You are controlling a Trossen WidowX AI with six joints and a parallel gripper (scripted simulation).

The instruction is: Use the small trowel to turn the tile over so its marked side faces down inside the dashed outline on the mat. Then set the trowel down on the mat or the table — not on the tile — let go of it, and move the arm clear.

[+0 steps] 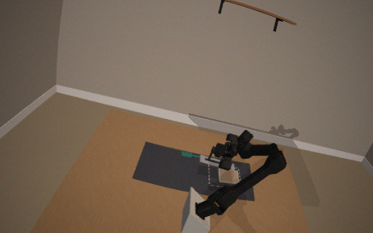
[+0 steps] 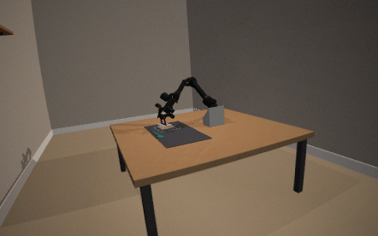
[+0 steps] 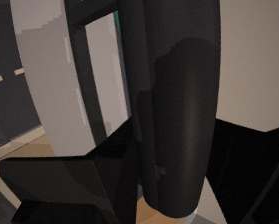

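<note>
Right now my gripper tip is 70 mm short of the teal flat tool, 130 mm to the right of it and 90 mm above it. Also, from my gripper tip: tile: 80 mm behind, 50 mm to the right, 90 mm below.
</note>
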